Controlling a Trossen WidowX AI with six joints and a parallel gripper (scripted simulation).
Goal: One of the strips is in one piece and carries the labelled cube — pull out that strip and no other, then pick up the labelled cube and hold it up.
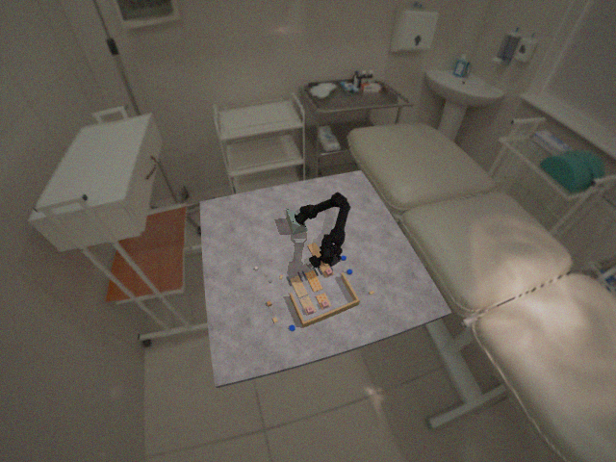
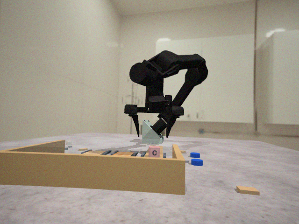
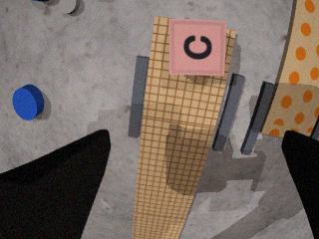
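Right now the orange gridded strip is 70 mm behind my gripper tip, 60 mm below it and 10 mm to the right of it.
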